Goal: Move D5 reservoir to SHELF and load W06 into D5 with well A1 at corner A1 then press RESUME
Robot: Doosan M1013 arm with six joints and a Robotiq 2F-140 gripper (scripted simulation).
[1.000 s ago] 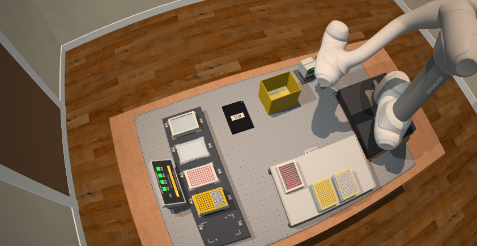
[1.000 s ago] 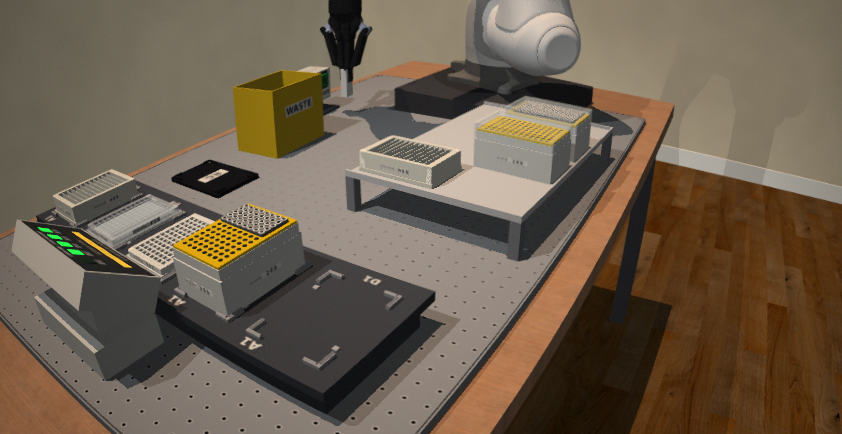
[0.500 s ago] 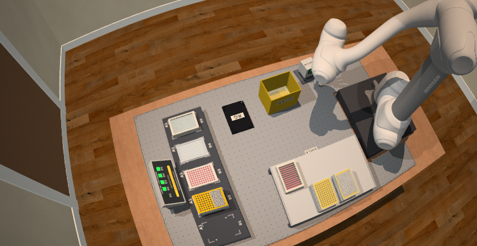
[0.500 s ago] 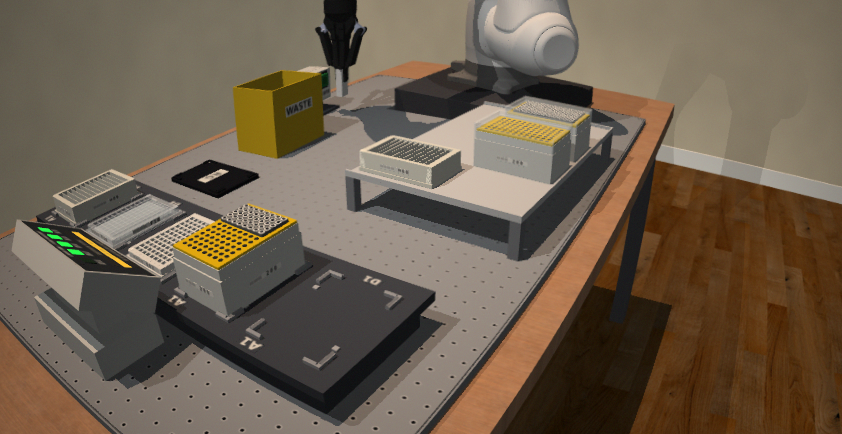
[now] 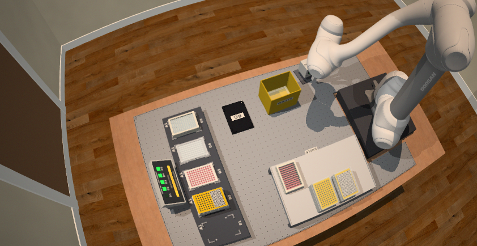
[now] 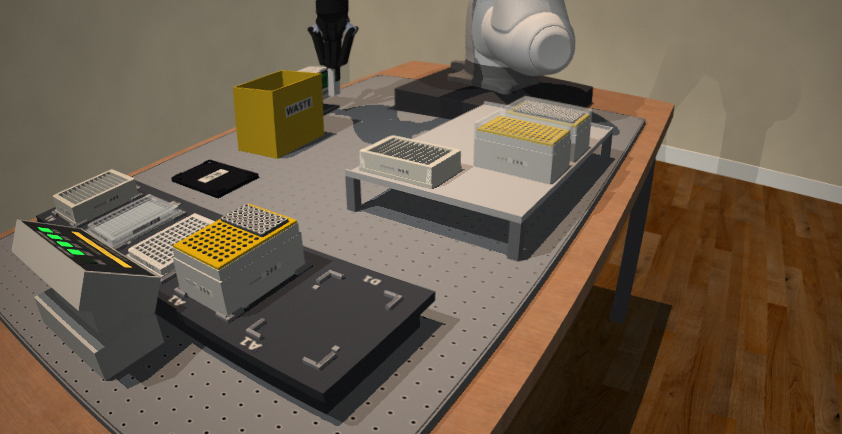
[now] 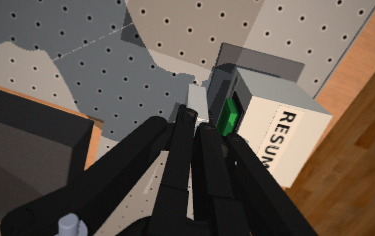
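Now: the resume key box 4 cm to the right of my hand, 1 cm below it and 1 cm ahead of it. Round my hand: waste bin: 21 cm ahead, 5 cm to the left, 4 cm below; black RG nest: 42 cm ahead, 10 cm to the left, 8 cm below; shelf label: 34 cm to the left, 13 cm ahead, 8 cm below.
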